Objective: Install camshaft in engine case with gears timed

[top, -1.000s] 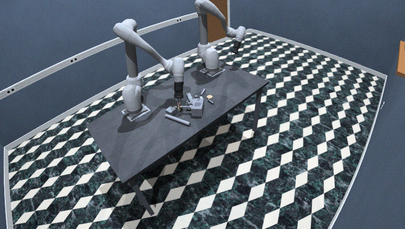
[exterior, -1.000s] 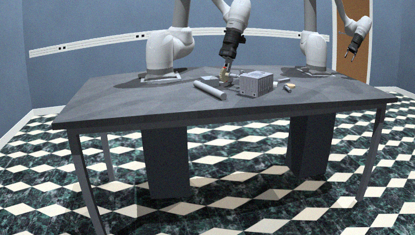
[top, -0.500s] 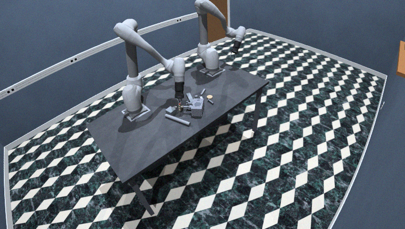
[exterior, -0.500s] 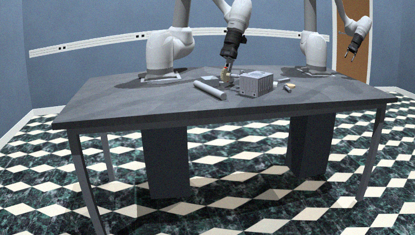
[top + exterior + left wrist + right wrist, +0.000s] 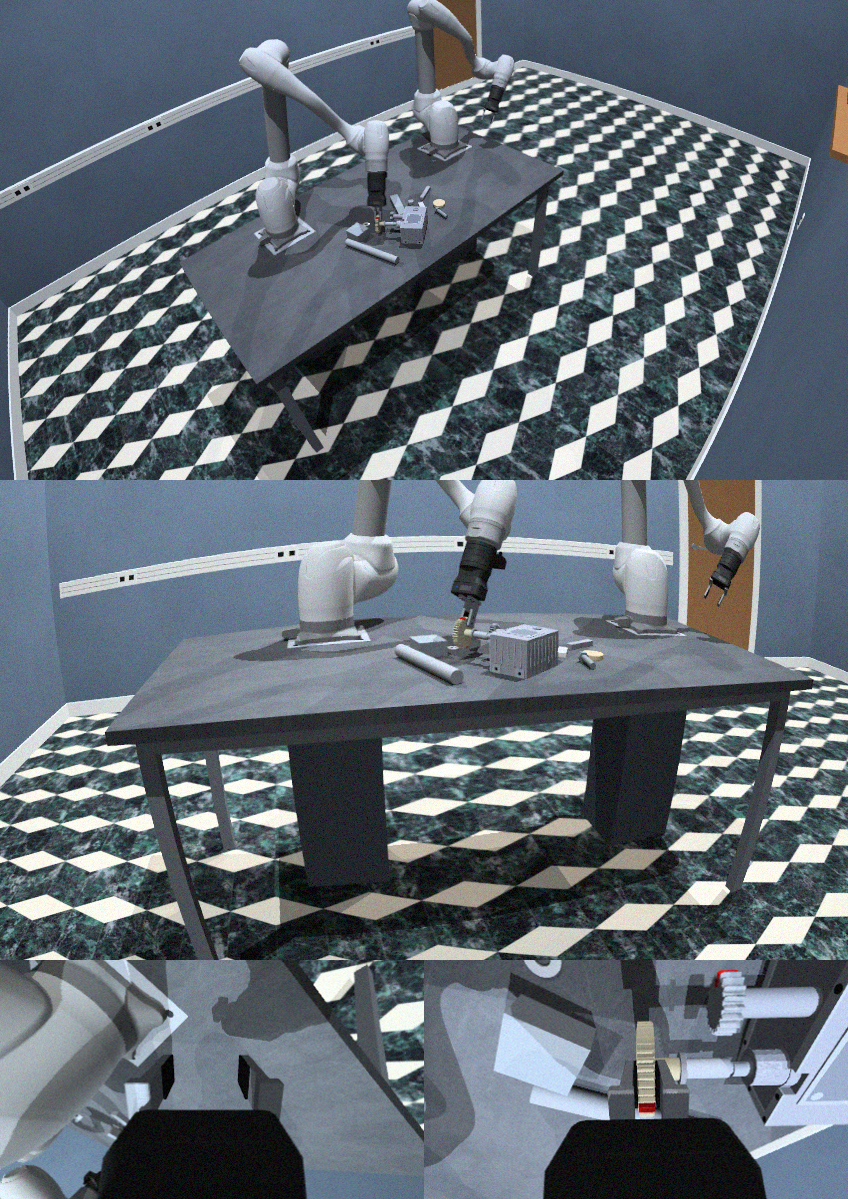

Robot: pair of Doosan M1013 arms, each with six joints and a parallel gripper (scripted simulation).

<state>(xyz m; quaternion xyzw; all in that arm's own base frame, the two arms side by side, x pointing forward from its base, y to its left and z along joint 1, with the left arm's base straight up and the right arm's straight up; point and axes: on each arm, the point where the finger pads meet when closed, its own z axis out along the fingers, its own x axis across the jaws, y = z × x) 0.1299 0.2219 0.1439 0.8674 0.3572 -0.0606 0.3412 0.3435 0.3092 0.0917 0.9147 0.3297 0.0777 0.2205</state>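
Right now my right hand is 6 cm to the right of the small crank gear, 3 cm above it and 1 cm short of it. Round my right hand: grey block (8 cm to the right, 7 cm below, 6 cm behind); washer (9 cm below, 9 cm behind, 1 cm to the right); small pin (27 cm to the left, 9 cm ahead, 8 cm below).
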